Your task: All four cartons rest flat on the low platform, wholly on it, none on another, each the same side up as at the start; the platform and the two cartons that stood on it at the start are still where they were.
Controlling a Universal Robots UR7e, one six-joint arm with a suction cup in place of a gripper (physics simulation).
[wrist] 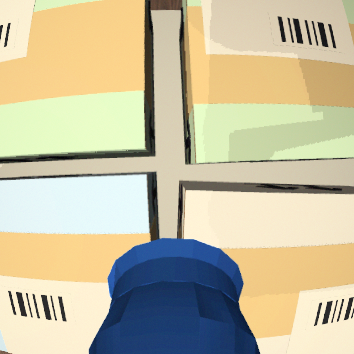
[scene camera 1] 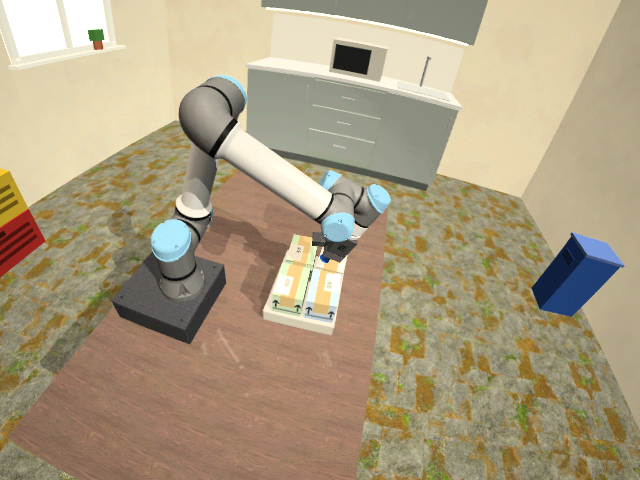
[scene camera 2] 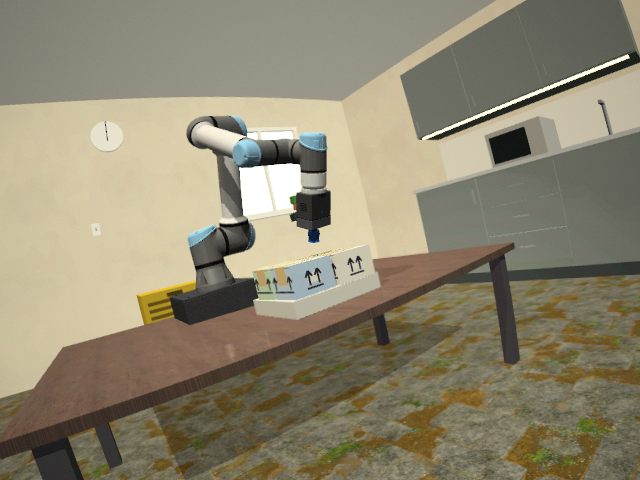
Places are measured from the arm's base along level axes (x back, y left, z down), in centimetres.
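Where they show: hand, tool point: (wrist: pixel 174 291) (scene camera 1: pixel 324 258) (scene camera 2: pixel 313 240); arm's base, link origin: (scene camera 1: pixel 183 283) (scene camera 2: pixel 216 287).
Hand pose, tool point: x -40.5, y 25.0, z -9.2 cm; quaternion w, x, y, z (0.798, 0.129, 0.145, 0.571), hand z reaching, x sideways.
Things, the pixels of their top centre, and the offset from my tool point. Level surfaces: height alone.
- low cream platform, top centre: (wrist: pixel 163 156) (scene camera 2: pixel 315 286) (scene camera 1: pixel 308 284) dx +3.8, dy -1.2, dz +14.0 cm
- light-blue carton, top centre: (wrist: pixel 8 278) (scene camera 2: pixel 299 261) (scene camera 1: pixel 324 286) dx -3.5, dy -7.6, dz +4.8 cm
- far green carton, top centre: (wrist: pixel 334 59) (scene camera 1: pixel 303 248) dx +9.8, dy +6.3, dz +4.8 cm
- cream carton, top centre: (wrist: pixel 324 290) (scene camera 2: pixel 341 250) (scene camera 1: pixel 333 256) dx -1.5, dy +7.9, dz +4.8 cm
- wooden table, surface height: dz +18.8 cm
Four cartons lie flat, side by side in two rows, on the low cream platform (scene camera 1: pixel 297 322) (scene camera 2: pixel 330 301) (wrist: pixel 167 100). The light-blue carton (scene camera 1: pixel 321 297) (scene camera 2: pixel 310 276) (wrist: pixel 75 205) is near right in scene camera 1. The near green carton (scene camera 1: pixel 287 290) (scene camera 2: pixel 265 292) (wrist: pixel 75 122) is beside it, the far green carton (scene camera 1: pixel 298 252) (wrist: pixel 270 135) behind that. The cream carton (scene camera 1: pixel 330 267) (scene camera 2: pixel 356 262) (wrist: pixel 265 215) is far right, partly hidden by the tool in scene camera 1. Narrow gaps separate them. My suction gripper (scene camera 1: pixel 324 259) (scene camera 2: pixel 313 241) (wrist: pixel 175 250) hangs above them, off, holding nothing.
The wooden table (scene camera 1: pixel 206 403) (scene camera 2: pixel 206 351) carries the platform and the dark arm base (scene camera 1: pixel 168 304) (scene camera 2: pixel 214 302). A blue bin (scene camera 1: pixel 573 279) stands on the floor at the right. Kitchen cabinets (scene camera 1: pixel 341 124) (scene camera 2: pixel 522 211) stand behind the table.
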